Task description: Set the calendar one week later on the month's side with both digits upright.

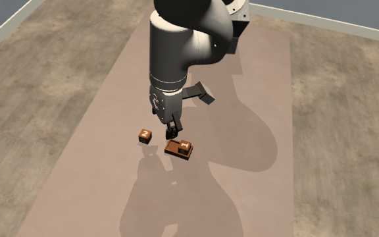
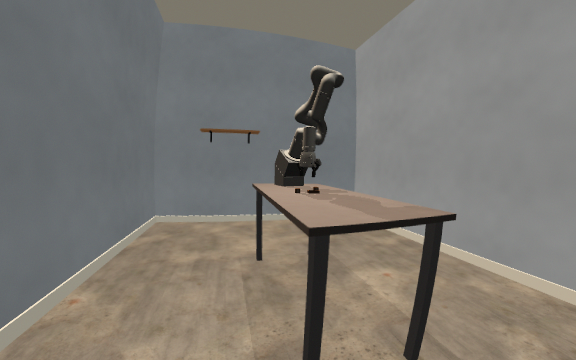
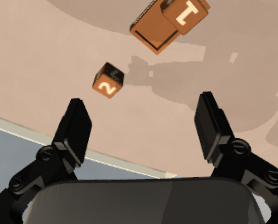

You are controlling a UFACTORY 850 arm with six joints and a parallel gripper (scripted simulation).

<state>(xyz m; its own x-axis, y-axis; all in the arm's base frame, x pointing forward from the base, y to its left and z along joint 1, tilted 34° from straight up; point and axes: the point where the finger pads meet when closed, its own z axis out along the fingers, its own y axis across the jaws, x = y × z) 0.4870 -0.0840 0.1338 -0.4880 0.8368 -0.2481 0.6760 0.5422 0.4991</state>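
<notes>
The wooden cube lies 100 mm below my hand, 60 mm to the right of it and 10 mm behind it. Round my hand: wooden tray 110 mm below, 40 mm to the left.
</notes>
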